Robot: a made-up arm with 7 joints. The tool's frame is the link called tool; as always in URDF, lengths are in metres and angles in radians. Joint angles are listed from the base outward. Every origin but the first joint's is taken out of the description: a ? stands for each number. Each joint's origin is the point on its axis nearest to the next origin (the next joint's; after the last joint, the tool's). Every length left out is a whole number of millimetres.
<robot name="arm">
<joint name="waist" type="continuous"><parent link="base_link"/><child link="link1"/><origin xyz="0.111 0.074 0.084" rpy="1.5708 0.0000 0.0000"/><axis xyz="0 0 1"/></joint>
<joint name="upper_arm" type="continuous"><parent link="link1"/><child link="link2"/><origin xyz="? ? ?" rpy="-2.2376 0.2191 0.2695"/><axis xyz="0 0 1"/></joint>
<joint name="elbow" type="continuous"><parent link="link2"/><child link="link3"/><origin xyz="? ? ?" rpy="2.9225 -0.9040 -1.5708"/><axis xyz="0 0 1"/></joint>
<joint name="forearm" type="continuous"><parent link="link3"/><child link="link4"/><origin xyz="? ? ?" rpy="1.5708 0.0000 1.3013"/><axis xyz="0 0 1"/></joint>
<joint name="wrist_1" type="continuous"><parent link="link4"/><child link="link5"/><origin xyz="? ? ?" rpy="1.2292 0.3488 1.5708"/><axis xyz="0 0 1"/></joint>
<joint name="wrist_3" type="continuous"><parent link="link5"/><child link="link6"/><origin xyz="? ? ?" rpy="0.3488 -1.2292 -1.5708"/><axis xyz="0 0 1"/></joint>
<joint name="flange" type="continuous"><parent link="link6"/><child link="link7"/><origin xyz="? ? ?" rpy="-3.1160 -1.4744 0.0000"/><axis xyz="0 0 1"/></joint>
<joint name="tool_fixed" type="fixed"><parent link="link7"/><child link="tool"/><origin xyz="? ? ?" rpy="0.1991 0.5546 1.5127"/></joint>
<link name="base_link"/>
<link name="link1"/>
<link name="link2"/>
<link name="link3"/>
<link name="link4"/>
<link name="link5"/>
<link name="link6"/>
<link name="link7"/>
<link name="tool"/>
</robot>
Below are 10 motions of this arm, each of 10 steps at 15 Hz.
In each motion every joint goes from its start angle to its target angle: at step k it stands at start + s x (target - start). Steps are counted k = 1, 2, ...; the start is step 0. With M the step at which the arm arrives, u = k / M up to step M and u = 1 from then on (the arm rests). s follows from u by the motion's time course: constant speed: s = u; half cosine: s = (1 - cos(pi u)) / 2; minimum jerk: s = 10 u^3 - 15 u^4 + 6 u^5.
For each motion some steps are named. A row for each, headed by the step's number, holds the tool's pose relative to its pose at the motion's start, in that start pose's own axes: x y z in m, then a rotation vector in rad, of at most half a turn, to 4 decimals.
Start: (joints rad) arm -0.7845 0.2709 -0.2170 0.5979 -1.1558 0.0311 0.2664
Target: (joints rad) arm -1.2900 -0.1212 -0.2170 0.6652 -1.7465 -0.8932 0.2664
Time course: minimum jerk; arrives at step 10
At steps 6, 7, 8, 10:
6: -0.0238 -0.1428 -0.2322 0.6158 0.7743 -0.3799
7: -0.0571 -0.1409 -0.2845 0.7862 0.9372 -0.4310
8: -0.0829 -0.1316 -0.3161 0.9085 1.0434 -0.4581
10: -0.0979 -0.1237 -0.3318 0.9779 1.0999 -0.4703

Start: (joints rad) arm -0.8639 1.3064 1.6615 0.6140 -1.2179 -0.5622 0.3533
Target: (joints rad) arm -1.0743 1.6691 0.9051 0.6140 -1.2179 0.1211 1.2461
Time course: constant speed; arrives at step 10
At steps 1, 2, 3, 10:
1: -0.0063 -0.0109 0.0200 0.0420 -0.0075 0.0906
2: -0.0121 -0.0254 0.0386 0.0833 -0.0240 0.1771
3: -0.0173 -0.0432 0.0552 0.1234 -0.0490 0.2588
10: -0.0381 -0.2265 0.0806 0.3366 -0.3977 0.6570

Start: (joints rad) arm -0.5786 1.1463 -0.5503 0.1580 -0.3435 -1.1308 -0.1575
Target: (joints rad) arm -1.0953 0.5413 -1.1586 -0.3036 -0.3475 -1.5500 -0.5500
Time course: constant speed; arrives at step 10
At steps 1, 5, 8, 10:
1: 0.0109 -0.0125 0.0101 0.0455 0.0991 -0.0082
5: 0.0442 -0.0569 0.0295 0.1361 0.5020 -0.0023
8: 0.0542 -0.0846 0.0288 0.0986 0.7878 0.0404
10: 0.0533 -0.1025 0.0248 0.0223 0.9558 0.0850

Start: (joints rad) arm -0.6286 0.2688 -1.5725 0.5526 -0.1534 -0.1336 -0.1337
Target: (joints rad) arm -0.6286 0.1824 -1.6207 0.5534 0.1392 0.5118 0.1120
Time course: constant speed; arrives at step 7
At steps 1, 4, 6, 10:
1: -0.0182 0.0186 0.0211 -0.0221 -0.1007 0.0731
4: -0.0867 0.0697 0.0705 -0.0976 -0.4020 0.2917
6: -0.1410 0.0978 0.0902 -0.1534 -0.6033 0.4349
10: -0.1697 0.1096 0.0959 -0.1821 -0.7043 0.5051

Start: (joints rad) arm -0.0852 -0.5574 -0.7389 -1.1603 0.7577 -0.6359 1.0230
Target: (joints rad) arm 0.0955 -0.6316 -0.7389 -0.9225 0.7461 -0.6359 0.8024
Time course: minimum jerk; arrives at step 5
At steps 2, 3, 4, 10:
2: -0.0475 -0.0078 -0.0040 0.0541 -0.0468 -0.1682
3: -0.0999 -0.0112 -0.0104 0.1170 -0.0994 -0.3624
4: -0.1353 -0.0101 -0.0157 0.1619 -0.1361 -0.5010
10: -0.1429 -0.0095 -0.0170 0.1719 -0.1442 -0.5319

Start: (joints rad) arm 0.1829 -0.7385 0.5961 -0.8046 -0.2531 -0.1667 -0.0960
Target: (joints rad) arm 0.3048 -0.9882 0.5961 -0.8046 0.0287 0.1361 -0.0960
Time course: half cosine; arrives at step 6
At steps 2, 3, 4, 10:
2: 0.0226 0.0275 0.0134 -0.0386 -0.0629 -0.0106
3: 0.0478 0.0542 0.0237 -0.0778 -0.1202 -0.0158
4: 0.0753 0.0796 0.0306 -0.1168 -0.1718 -0.0155
10: 0.1051 0.1032 0.0344 -0.1546 -0.2179 -0.0098

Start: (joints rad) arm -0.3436 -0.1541 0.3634 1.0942 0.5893 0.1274 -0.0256
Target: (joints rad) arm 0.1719 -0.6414 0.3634 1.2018 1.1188 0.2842 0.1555
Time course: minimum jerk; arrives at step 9
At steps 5, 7, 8, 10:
5: -0.1451 0.3994 -0.2554 -0.3800 0.1480 0.7623
7: -0.3173 0.5183 -0.4185 -0.5126 0.2576 1.1803
8: -0.3575 0.5323 -0.4505 -0.5324 0.2830 1.2654
10: -0.3648 0.5345 -0.4561 -0.5357 0.2877 1.2805

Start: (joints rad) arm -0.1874 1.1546 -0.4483 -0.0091 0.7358 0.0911 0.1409
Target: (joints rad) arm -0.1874 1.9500 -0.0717 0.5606 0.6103 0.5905 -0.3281
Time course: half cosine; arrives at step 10
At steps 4, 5, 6, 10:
4: -0.2428 0.1500 0.1126 -0.0644 -0.5075 -0.0320
5: -0.3722 0.2087 0.1288 -0.0630 -0.7459 -0.0242
6: -0.5084 0.2593 0.1204 -0.0442 -0.9877 -0.0008
10: -0.8079 0.3351 0.0089 0.0528 -1.5283 0.1150

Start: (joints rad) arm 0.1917 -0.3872 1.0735 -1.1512 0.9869 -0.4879 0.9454
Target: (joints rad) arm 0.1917 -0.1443 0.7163 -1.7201 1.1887 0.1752 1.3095
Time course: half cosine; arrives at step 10
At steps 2, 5, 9, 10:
2: -0.0058 0.0211 0.0205 -0.0884 -0.0628 0.0663
5: -0.0380 0.1272 0.0924 -0.4663 -0.3277 0.3356
9: -0.0859 0.2717 0.1367 -0.8991 -0.6409 0.6272
10: -0.0884 0.2793 0.1377 -0.9204 -0.6572 0.6414

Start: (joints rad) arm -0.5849 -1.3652 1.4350 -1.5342 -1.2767 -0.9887 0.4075
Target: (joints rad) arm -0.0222 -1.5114 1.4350 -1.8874 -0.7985 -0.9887 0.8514
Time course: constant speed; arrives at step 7
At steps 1, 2, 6, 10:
1: 0.0017 0.0218 0.0117 -0.0014 0.0400 -0.0476
2: 0.0082 0.0415 0.0259 -0.0004 0.0907 -0.0912
6: 0.0779 0.0827 0.0941 0.0501 0.3821 -0.2024
10: 0.1039 0.0808 0.1101 0.0788 0.4709 -0.2095

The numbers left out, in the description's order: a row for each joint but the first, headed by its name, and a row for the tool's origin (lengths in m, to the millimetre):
upper_arm: 0.042 0.001 0.000
elbow: -0.007 -0.007 0.000
forearm: -0.290 0.100 0.000
wrist_1: 0.273 -0.033 0.000
wrist_3: -0.258 -0.015 0.000
flange: 0.005 -0.213 0.000
tool: -0.020 0.013 0.000

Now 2 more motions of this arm.
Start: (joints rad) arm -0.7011 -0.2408 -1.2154 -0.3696 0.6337 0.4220 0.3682
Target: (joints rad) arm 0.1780 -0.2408 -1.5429 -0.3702 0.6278 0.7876 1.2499
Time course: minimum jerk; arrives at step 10
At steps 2, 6, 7, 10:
2: 0.0032 0.0076 -0.0055 -0.0584 0.0047 0.0327
6: 0.0367 0.0890 -0.0858 -0.6971 0.1566 0.4109
7: 0.0443 0.1076 -0.1117 -0.8530 0.2220 0.5114
10: 0.0517 0.1260 -0.1417 -1.0148 0.3028 0.6204

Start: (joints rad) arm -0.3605 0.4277 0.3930 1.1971 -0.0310 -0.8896 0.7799
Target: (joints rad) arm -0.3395 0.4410 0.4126 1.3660 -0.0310 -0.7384 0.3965
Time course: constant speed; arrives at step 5
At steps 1, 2, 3, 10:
1: -0.0134 0.0109 0.0028 0.0027 -0.0651 -0.0795
2: -0.0272 0.0222 0.0049 0.0084 -0.1332 -0.1558
3: -0.0414 0.0339 0.0062 0.0172 -0.2043 -0.2288
10: -0.0710 0.0581 0.0062 0.0444 -0.3545 -0.3640

